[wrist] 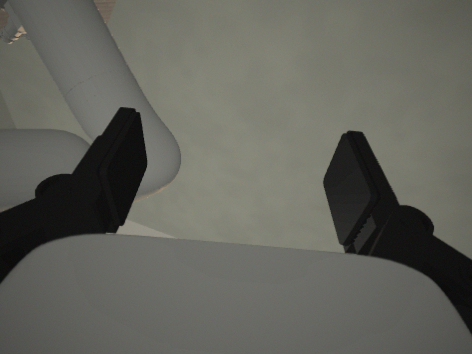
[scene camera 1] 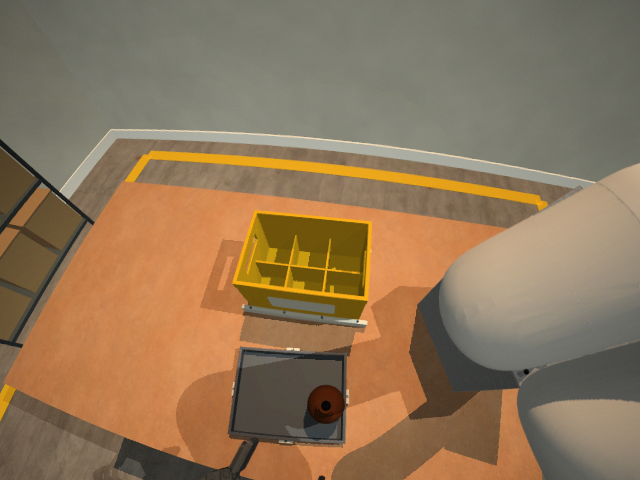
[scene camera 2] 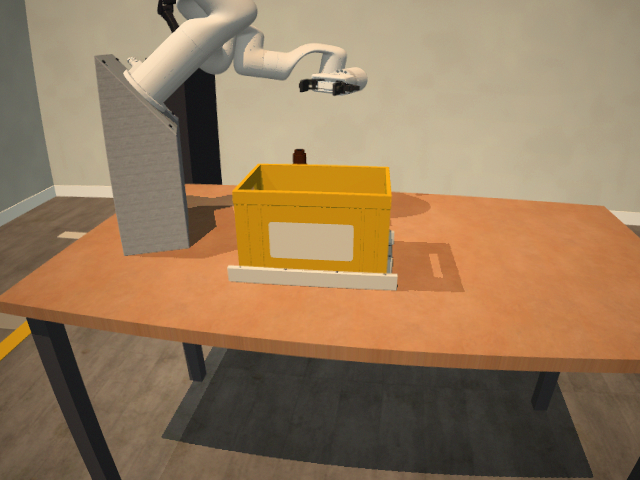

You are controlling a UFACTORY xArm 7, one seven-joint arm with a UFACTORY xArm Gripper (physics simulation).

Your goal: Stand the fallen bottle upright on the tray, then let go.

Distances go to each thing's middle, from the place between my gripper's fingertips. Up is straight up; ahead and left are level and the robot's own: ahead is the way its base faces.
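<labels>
The brown bottle (scene camera 1: 325, 404) is 7 cm to the right of my hand, 2 cm behind it and 23 cm below it.
</labels>
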